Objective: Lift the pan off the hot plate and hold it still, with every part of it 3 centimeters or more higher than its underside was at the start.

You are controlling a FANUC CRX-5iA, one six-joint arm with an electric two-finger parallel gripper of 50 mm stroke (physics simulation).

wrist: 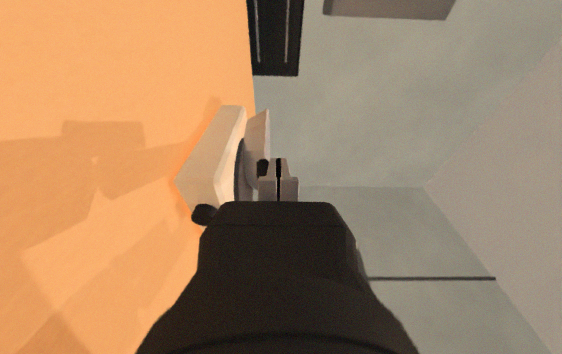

I see my gripper (278, 169) and a hot plate (213, 173).
